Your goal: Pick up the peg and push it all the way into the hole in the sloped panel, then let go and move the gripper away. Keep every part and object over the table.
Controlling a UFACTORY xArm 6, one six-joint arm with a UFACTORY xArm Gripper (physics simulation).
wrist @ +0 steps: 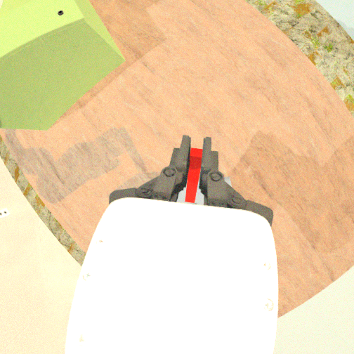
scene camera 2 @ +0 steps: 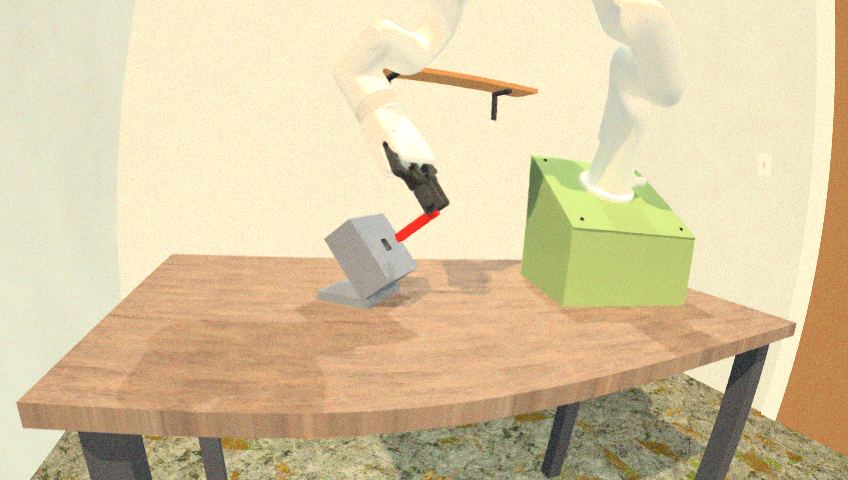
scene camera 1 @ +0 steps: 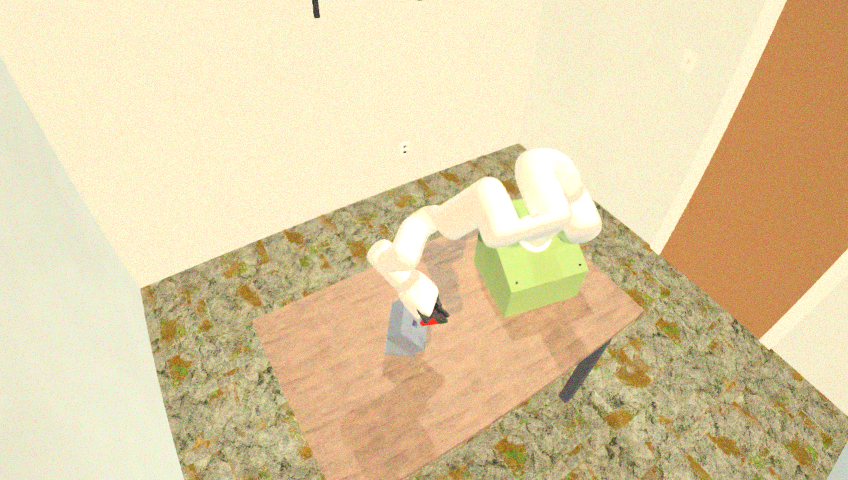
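Pixels of known places: gripper, fingertip midpoint: (scene camera 2: 438,209) (scene camera 1: 444,319); arm's base, origin of the base link: (scene camera 2: 606,188).
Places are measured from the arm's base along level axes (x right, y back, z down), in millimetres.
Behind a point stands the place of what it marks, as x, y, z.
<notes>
The red peg (scene camera 1: 433,322) @(-111, -421, 79) (scene camera 2: 416,226) @(-110, -422, 87) (wrist: 193,177) is held tilted above the table, its lower end pointing at the grey sloped panel. My gripper (scene camera 1: 440,320) @(-129, -395, 59) (scene camera 2: 437,209) @(-129, -395, 59) (wrist: 196,147) is shut on the peg's upper end. The grey block with the sloped panel (scene camera 1: 401,334) @(-103, -519, 87) (scene camera 2: 364,254) @(-117, -497, 130) stands on the table. Its dark hole (scene camera 1: 414,323) @(-59, -456, 132) (scene camera 2: 386,244) @(-57, -456, 124) shows open in scene camera 2, and the peg's lower end is beside it, close to the sloped face, not in it. Whether the peg's end touches the face I cannot tell. In the wrist view the hole is hidden.
The green base block (scene camera 1: 538,291) @(-139, -53, 111) (scene camera 2: 627,267) @(-142, -33, 138) (wrist: 60,75) that carries the arm stands on the table (scene camera 1: 476,380) @(-277, -357, 212) (scene camera 2: 446,362) @(-320, -425, 212) (wrist: 225,90), to the right of the grey block in both scene views. A wooden wall shelf (scene camera 2: 470,80) is behind the arm.
</notes>
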